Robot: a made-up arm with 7 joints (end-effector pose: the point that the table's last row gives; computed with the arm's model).
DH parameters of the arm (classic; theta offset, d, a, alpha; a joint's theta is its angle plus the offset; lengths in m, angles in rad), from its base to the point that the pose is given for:
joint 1: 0 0.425 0 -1.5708
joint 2: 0 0 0 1.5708
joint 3: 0 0.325 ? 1.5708
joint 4: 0 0 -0.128 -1.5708
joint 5: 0 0.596 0 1.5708
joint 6: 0 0 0.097 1.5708
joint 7: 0 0 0 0
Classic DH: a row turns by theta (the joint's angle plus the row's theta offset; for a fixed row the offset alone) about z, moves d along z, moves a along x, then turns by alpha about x.
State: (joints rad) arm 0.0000 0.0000 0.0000 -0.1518 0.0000 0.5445 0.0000
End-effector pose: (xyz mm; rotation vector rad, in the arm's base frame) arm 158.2 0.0 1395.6 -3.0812 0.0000 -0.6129
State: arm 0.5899 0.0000 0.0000 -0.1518 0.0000 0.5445 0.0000
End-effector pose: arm 131.5 88.0 1395.6 -2.8462 -0.8647 -0.5662
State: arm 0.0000 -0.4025 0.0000 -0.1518 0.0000 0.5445 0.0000
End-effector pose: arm -234.6 0.0 1380.0 -2.8965 0.0000 -1.2164
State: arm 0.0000 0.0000 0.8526 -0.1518 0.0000 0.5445 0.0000
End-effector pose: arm 104.1 119.1 1395.6 -2.6699 -1.2125 -0.5311
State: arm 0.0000 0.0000 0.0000 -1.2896 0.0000 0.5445 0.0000
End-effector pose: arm 713.4 0.0 972.6 -2.9261 0.0000 1.1435
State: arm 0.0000 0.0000 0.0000 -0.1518 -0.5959 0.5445 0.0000
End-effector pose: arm 144.1 -46.6 1397.8 2.7713 -0.8157 0.5512
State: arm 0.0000 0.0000 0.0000 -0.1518 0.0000 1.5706 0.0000
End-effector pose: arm 83.3 0.0 1454.4 -2.3837 0.0000 -2.0464
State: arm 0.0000 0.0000 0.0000 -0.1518 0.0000 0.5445 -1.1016
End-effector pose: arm 158.2 0.0 1395.6 2.4675 1.5155 0.4908
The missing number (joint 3, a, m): 0.105
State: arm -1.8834 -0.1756 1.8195 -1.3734 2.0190 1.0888 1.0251
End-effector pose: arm 777.2 89.9 980.2 -1.4693 0.1979 1.0297
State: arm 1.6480 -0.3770 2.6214 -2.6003 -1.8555 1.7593 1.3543
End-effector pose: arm -235.6 -409.4 51.0 1.1797 -1.2127 -1.3573
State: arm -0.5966 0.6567 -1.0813 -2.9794 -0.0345 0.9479 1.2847
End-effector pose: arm -221.4 -154.2 83.5 0.6222 1.1994 2.8091
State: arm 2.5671 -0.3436 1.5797 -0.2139 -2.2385 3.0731 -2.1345
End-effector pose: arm 233.7 -348.7 1273.0 0.2679 -0.4062 2.8422
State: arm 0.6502 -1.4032 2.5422 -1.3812 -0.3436 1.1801 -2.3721
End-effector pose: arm -776.9 -38.7 -96.4 -1.3394 0.4700 -0.7346
